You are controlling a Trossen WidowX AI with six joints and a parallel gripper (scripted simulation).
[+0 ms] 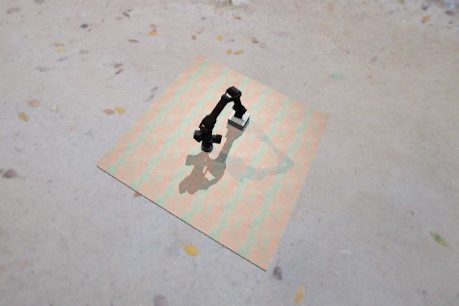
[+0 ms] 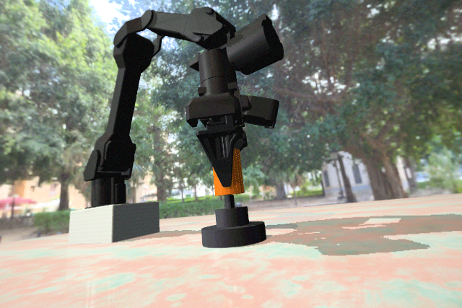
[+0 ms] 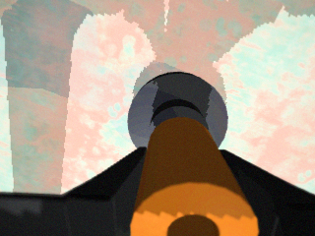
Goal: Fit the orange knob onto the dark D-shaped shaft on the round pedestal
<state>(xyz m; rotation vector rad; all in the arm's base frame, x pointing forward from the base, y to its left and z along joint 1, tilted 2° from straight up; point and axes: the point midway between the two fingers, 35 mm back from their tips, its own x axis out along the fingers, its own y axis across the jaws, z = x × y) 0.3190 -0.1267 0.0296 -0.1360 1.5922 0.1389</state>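
Now: gripper tip 2 cm below the orange knob. Round my gripper tip: round pedestal (4 cm below).
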